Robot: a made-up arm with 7 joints. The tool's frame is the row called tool. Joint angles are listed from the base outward. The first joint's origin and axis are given. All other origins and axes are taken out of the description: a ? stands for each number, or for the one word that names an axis. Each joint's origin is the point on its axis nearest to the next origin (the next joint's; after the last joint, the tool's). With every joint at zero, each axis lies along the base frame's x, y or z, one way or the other. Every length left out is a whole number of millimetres.
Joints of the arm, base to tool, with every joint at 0 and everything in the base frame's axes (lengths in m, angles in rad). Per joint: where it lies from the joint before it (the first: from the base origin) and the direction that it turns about. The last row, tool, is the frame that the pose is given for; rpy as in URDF.
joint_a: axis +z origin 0 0 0.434
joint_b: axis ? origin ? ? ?
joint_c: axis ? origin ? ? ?
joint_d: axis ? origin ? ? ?
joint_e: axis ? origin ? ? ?
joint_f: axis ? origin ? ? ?
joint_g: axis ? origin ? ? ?
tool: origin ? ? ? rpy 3.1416 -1.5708 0
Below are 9 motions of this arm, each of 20 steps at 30 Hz.
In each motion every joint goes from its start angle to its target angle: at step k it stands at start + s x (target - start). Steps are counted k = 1, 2, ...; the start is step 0. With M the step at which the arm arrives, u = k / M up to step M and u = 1 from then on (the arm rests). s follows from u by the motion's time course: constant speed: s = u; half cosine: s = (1 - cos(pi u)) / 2; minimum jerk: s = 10 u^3 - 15 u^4 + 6 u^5.
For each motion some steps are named. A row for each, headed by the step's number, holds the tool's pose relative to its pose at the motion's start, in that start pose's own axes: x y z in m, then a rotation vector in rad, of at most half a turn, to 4 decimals.
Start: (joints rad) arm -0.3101 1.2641 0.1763 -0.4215 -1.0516 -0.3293 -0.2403
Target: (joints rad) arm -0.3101 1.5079 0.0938 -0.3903 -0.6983 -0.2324 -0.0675
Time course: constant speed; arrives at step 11
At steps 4, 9, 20:
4: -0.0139 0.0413 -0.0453 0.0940 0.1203 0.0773
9: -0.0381 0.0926 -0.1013 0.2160 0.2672 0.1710
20: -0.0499 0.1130 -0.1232 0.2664 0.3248 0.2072

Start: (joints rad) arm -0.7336 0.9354 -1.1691 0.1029 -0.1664 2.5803 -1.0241
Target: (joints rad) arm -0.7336 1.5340 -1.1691 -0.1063 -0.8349 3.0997 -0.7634
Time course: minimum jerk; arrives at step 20
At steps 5, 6, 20:
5: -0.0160 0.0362 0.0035 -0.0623 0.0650 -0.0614
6: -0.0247 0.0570 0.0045 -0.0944 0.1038 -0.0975
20: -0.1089 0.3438 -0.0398 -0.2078 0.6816 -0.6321

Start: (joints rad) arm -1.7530 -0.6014 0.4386 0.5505 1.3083 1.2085 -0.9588
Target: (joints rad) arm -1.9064 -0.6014 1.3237 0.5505 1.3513 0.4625 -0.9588
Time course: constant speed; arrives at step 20
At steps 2, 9, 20:
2: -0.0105 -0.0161 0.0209 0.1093 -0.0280 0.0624
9: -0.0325 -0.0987 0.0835 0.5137 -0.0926 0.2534
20: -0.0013 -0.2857 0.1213 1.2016 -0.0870 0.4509

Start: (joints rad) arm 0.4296 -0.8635 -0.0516 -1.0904 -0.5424 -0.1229 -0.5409
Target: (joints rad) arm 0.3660 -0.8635 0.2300 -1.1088 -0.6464 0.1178 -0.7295
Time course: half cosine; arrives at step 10
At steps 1, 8, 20:
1: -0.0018 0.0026 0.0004 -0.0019 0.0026 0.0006
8: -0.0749 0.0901 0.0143 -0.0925 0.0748 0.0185
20: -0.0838 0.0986 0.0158 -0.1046 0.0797 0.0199

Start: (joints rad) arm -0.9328 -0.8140 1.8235 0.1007 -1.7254 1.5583 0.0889
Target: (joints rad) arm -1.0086 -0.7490 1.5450 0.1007 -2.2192 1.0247 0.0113
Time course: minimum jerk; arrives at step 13
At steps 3, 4, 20:
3: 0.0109 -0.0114 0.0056 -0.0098 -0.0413 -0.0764
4: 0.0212 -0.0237 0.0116 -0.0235 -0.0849 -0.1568
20: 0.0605 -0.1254 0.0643 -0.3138 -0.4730 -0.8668

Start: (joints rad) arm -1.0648 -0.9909 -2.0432 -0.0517 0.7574 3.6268 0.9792
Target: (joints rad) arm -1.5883 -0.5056 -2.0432 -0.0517 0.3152 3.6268 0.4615
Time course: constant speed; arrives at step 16
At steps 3, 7, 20:
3: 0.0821 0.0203 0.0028 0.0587 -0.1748 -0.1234
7: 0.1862 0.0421 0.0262 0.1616 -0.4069 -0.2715
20: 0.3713 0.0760 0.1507 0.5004 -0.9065 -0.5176

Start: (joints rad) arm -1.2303 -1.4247 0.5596 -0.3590 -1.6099 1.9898 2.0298
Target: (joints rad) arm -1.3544 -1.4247 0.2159 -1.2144 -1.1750 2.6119 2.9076
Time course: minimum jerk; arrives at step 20
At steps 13, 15, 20:
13: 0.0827 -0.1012 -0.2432 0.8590 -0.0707 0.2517
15: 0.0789 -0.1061 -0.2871 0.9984 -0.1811 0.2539
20: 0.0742 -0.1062 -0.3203 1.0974 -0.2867 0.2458

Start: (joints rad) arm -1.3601 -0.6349 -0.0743 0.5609 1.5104 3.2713 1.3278
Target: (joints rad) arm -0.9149 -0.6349 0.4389 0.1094 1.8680 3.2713 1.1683
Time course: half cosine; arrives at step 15
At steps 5, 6, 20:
5: -0.0353 -0.0185 -0.0859 -0.2239 0.2098 0.0432
6: -0.0506 -0.0305 -0.1155 -0.3110 0.2914 0.0531
20: -0.1703 -0.1594 -0.2474 -0.9179 0.8646 0.0325

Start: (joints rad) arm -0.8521 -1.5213 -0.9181 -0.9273 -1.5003 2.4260 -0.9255
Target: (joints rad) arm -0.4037 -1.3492 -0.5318 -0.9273 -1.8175 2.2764 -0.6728
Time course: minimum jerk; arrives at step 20
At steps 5, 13, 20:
5: -0.0253 0.0050 0.0125 0.0082 -0.0516 -0.0072
13: -0.1966 0.0530 0.0615 0.0300 -0.4133 0.0175
20: -0.2593 0.0744 0.0645 0.0228 -0.5495 0.0561

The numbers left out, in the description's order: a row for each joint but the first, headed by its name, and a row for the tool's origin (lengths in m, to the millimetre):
joint_b: axis -y, xyz 0 -0.075 0
joint_c: axis +z, xyz 0 0 0.419
joint_d: axis +y, xyz 0.017 0.056 0
joint_e: axis +z, xyz -0.024 0 0.357
joint_f: axis -y, xyz 0 -0.13 0
joint_g: axis +x, xyz 0.023 0 0.167
tool: xyz 0 0 0

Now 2 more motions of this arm.
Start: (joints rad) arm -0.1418 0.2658 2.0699 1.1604 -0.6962 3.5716 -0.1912
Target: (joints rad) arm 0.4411 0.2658 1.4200 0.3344 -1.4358 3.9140 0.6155
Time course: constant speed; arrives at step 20
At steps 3, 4, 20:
3: 0.0024 0.0283 0.0366 0.1375 0.1715 0.0824
4: 0.0046 0.0378 0.0493 0.1895 0.2227 0.1087
20: 0.1406 0.1653 0.2545 1.2900 0.4887 0.3627

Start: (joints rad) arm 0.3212 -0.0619 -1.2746 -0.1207 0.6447 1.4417 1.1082
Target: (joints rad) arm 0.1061 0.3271 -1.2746 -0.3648 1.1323 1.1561 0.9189
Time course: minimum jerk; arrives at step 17
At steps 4, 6, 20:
4: 0.0248 -0.0150 -0.0057 0.0149 0.0098 0.0037
6: 0.0642 -0.0428 -0.0170 0.0438 0.0209 0.0074
20: 0.2028 -0.2192 -0.0991 0.2386 -0.0265 -0.0433

